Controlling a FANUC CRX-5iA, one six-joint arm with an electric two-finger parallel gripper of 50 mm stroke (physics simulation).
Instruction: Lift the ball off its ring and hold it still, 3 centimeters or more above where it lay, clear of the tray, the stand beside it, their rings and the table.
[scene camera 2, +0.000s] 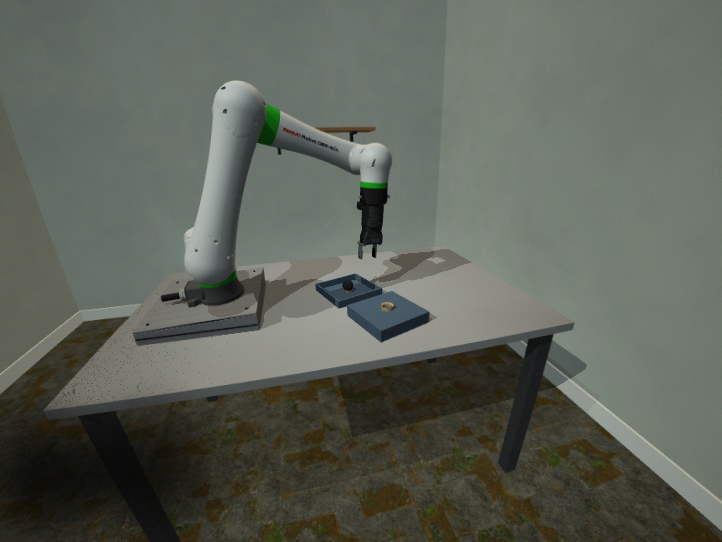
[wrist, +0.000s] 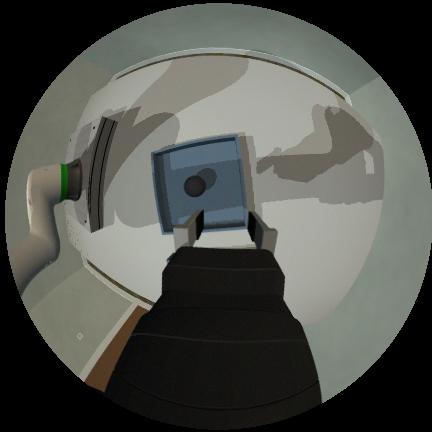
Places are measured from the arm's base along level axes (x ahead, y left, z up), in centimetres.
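Where they show: gripper, fingertip midpoint: (scene camera 2: 367, 257) (wrist: 225, 219); arm's base at its link origin: (scene camera 2: 222, 294) (wrist: 75, 179).
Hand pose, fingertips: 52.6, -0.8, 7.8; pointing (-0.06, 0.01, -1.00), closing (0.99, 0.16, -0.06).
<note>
Things, the pixels of their centre, and the offset from my fingertips, as dx, dy, dz. "spot": a spot on its surface instead. Level surfaces: height alone.
- small black ball at the middle of its body: (wrist: 194, 185) (scene camera 2: 347, 285) -7.3, +2.3, -11.2
- blue tray at a spot on its surface: (wrist: 157, 200) spot: -15.3, -2.0, -11.6
- gold ring at a spot on its surface: (scene camera 2: 387, 306) spot: +0.6, -20.5, -10.2
- table at its surface level: dz -14.3
A small black ball (scene camera 2: 348, 284) (wrist: 194, 186) sits on its ring (scene camera 2: 348, 291) inside the blue tray (scene camera 2: 340, 301) (wrist: 157, 200); the ring does not show in the wrist view. The blue stand (scene camera 2: 381, 326) is beside the tray, with a gold ring (scene camera 2: 387, 306) on its top. My gripper (scene camera 2: 367, 252) (wrist: 225, 219) is open and empty. It points down, well above the table, and hangs higher than the tray walls. In the wrist view the ball lies ahead and to the left of the gap between the fingertips.
The table (scene camera 2: 478, 303) (wrist: 300, 240) carries the tray, the stand and, on the left, the robot's base plate (scene camera 2: 198, 335) (wrist: 96, 175). Walls stand behind and to the right. A brown shelf (scene camera 2: 349, 128) is on the back wall behind the arm.
</note>
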